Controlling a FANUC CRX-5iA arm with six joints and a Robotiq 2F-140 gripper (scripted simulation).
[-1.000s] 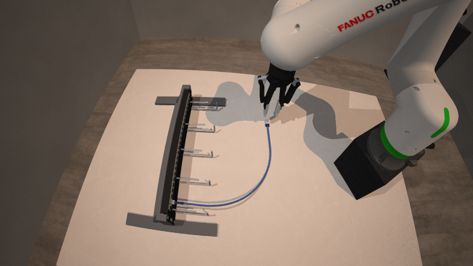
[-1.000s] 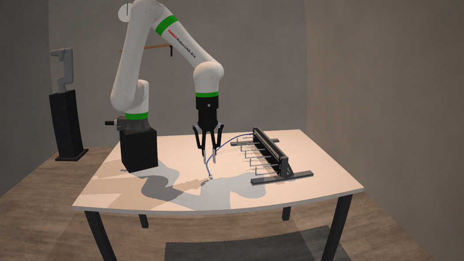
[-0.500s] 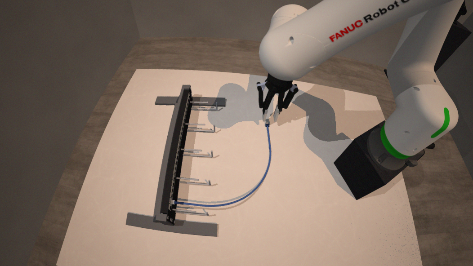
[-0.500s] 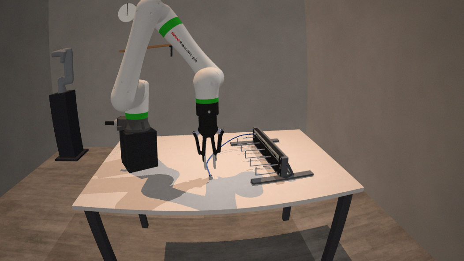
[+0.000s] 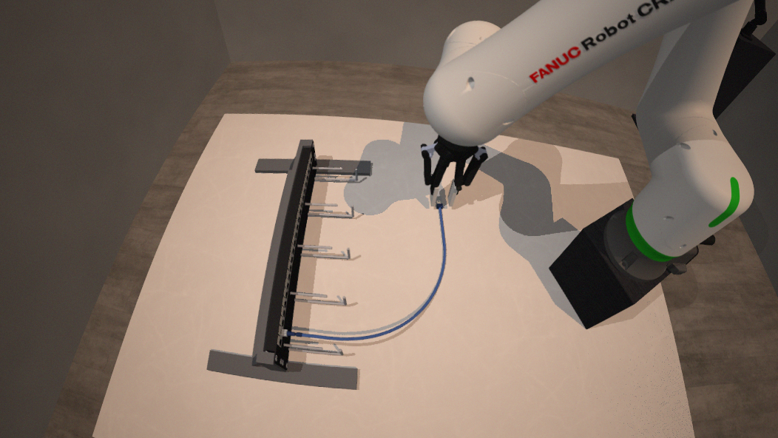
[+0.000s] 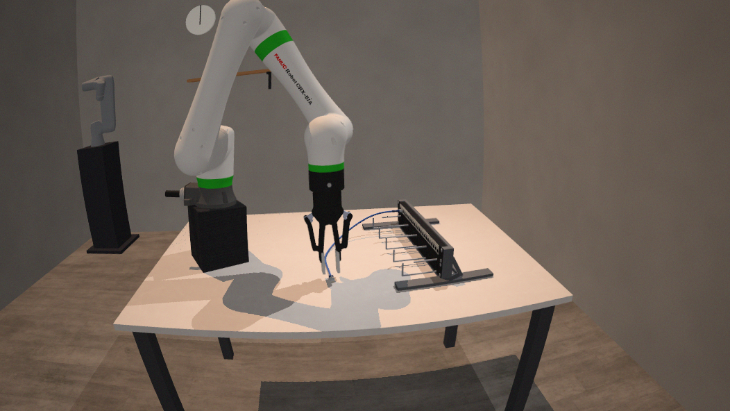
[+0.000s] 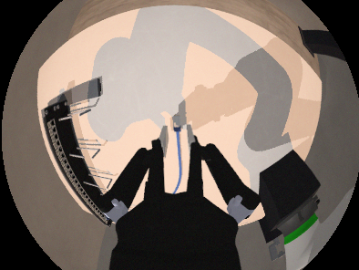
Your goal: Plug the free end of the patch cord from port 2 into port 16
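My gripper is now 5 cm above the plug and 1 cm to the left of it.
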